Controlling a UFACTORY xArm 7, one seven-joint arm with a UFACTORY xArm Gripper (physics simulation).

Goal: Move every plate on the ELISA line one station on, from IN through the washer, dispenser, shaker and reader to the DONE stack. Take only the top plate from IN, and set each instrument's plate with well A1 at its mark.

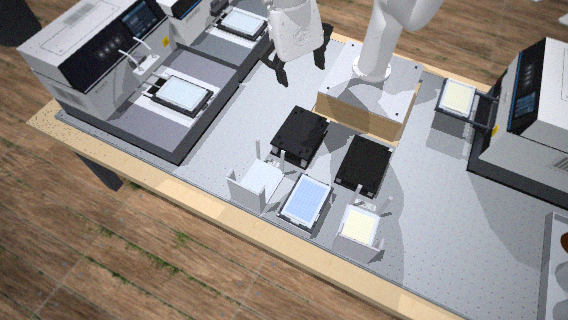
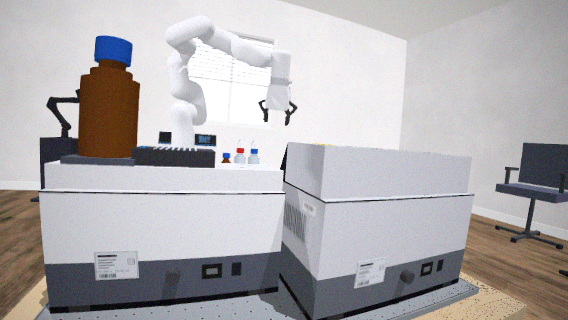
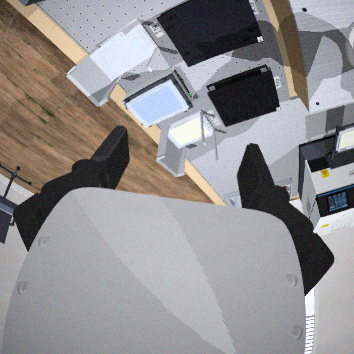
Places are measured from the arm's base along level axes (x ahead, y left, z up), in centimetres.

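Pixels of known places: gripper, between the fingertips: (image 1: 302, 75) (image 2: 276, 123) (image 3: 184, 149); arm's base, origin of its link: (image 1: 371, 68).
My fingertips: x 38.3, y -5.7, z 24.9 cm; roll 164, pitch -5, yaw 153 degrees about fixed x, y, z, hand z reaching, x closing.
Note:
Ahead of a thing's pixels: the offset from my fingertips to its top centre. "spot": to the spot under its first point.
My gripper (image 1: 302, 74) (image 2: 276, 121) (image 3: 184, 149) is open and empty, high above the bench beside the robot's base. A pale plate @[dx +14.3, dy -2.9, dz -30.1 cm] (image 1: 262, 175) (image 3: 124, 52) lies in the walled nest marked IN. A blue plate @[dx +12.9, dy +11.7, dz -26.7 cm] (image 1: 306, 200) (image 3: 159, 102) sits on a low dark device between the two nests. A pale yellow plate @[dx +11.1, dy +26.9, dz -31.4 cm] (image 1: 360, 225) (image 3: 190, 131) lies in the other walled nest. Another yellow plate @[dx -39.9, dy +33.4, dz -21.9 cm] (image 1: 457, 97) (image 3: 346, 140) is on the carrier of the right-hand instrument. Pale plates sit on the two left instruments, one on the nearer @[dx +5.5, dy -37.0, dz -23.0 cm] (image 1: 182, 94), one on the farther @[dx -31.6, dy -41.7, dz -22.8 cm] (image 1: 242, 23). A1 marks are too small to read.
Two black blocks, one @[dx -6.6, dy -1.3, dz -26.7 cm] (image 1: 300, 132) (image 3: 212, 30) and another @[dx -8.9, dy +19.3, dz -29.0 cm] (image 1: 365, 162) (image 3: 245, 95), stand between the nests and the robot's base plinth (image 1: 357, 120). Thin upright posts rise at the nests. A large brown bottle @[spot: dx -38.5, dy -64.5, dz -4.5 cm] (image 2: 109, 115) stands on an instrument.

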